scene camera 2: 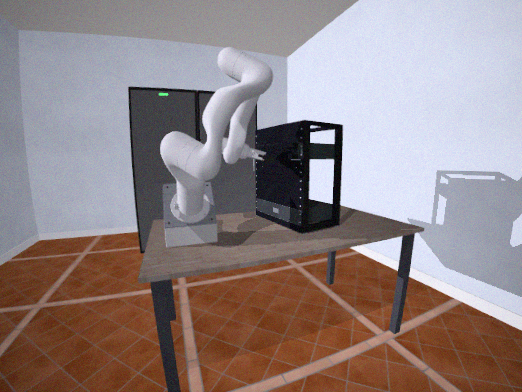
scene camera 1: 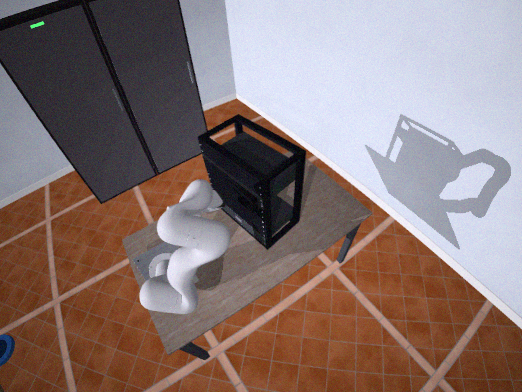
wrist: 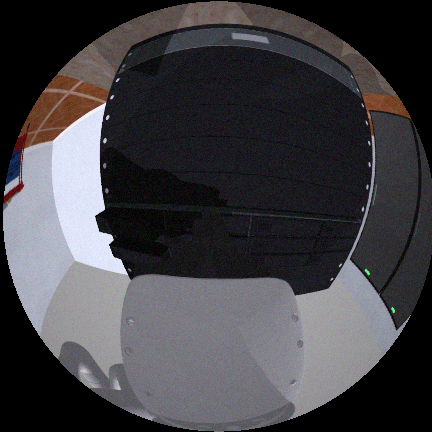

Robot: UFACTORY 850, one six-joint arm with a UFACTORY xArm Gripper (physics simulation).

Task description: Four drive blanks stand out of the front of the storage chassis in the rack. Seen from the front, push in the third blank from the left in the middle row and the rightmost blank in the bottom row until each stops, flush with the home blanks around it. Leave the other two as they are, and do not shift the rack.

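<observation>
The storage chassis point(wrist: 285, 232) is a dark band across the black rack point(scene camera 1: 268, 215) point(scene camera 2: 304, 200) point(wrist: 367, 150). The wrist view is upside down, so the front's right side shows at its left. There the rightmost bottom-row blank point(wrist: 106, 221) stands out past the rack's edge. Another protruding blank point(wrist: 135, 248) shows beyond it, farther from the table. The third middle-row blank is too dark and shadowed to judge. My gripper point(scene camera 1: 220, 206) point(scene camera 2: 262, 155) is shut and empty, in front of the rack's face at about chassis height. Whether it touches a blank cannot be told.
The rack stands on a wooden table point(scene camera 1: 330, 200) point(scene camera 2: 375, 227). A grey panel with a pale label point(scene camera 2: 275, 210) point(wrist: 250, 38) spans its lower front. The arm's base point(scene camera 2: 191, 235) is at the table's near end. A tall dark cabinet point(scene camera 1: 55, 90) point(scene camera 2: 162, 150) point(wrist: 395, 185) stands behind.
</observation>
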